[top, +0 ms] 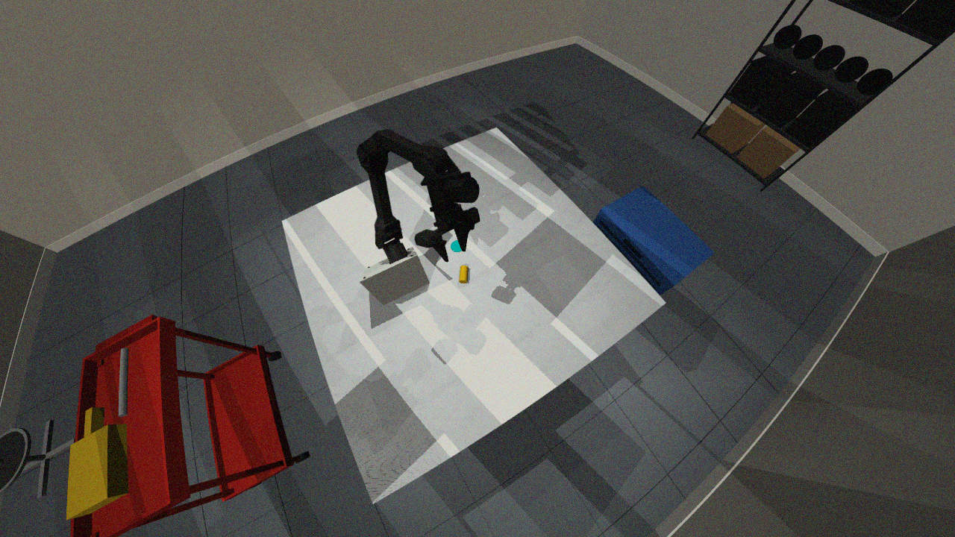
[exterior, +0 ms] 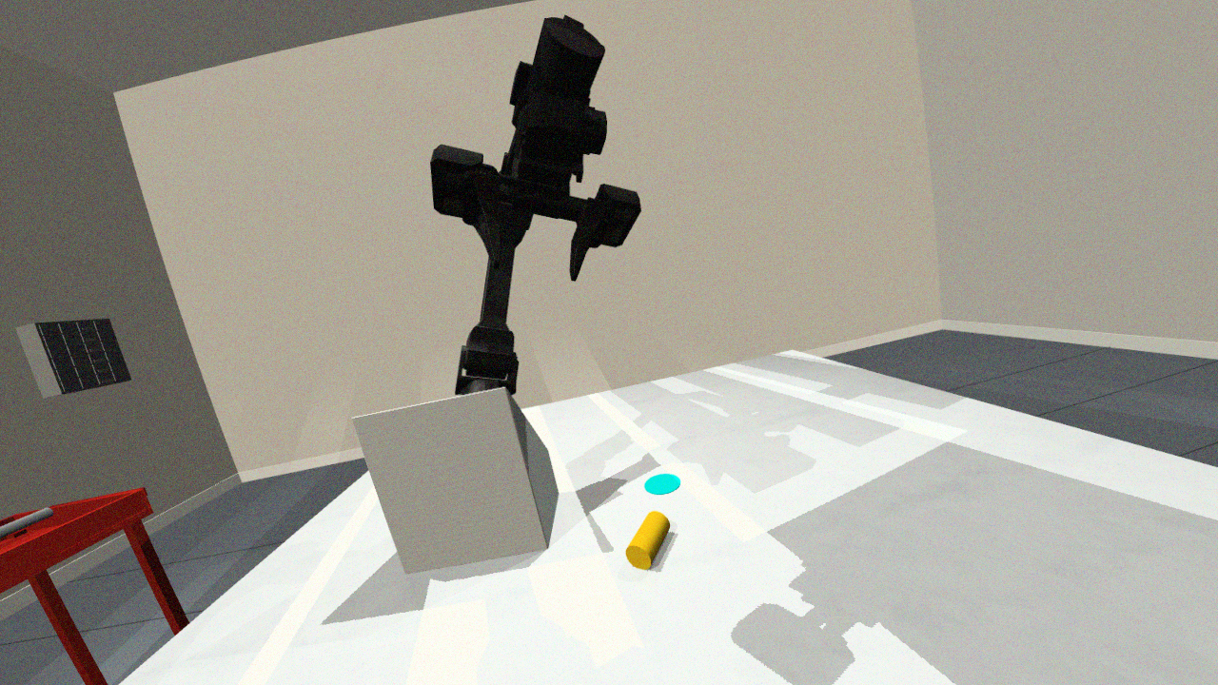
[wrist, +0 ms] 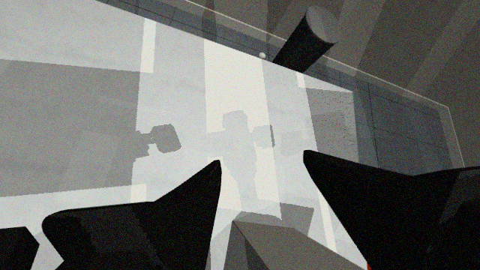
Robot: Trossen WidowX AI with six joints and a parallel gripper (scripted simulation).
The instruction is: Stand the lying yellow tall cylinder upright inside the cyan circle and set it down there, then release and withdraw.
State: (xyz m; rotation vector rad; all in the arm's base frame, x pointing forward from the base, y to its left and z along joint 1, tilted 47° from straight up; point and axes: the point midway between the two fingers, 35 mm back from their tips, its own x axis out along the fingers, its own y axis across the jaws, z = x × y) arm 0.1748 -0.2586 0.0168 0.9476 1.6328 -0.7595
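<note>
The yellow tall cylinder lies 340 mm below my gripper tip, 100 mm to the left of it and 40 mm ahead of it. The rest, counted from my gripper tip: cyan circle: 350 mm below, 240 mm to the left, 80 mm ahead.
</note>
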